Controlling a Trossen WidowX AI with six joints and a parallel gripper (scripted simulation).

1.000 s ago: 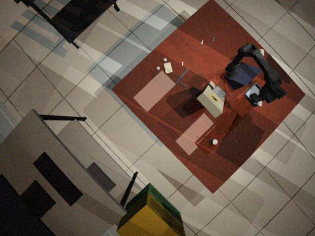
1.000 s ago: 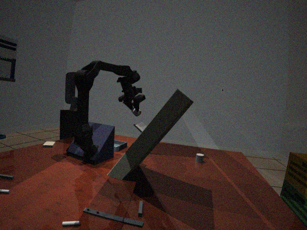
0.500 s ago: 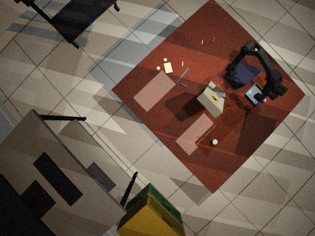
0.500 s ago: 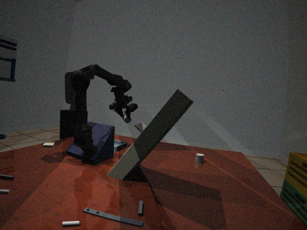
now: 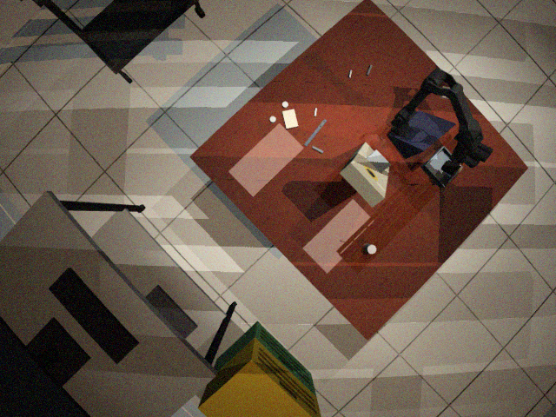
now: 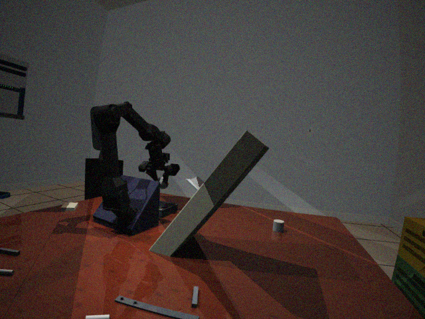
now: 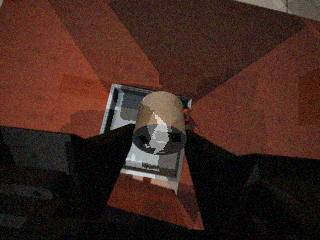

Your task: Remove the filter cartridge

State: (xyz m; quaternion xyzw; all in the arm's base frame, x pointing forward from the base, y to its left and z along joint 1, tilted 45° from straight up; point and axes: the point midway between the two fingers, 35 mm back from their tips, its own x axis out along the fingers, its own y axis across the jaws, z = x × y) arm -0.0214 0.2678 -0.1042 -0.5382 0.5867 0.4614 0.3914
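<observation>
My gripper tip is now right at the round white filter cartridge. Also, from my gripper tip: grey-blue tray: 20 mm behind, 130 mm below.
</observation>
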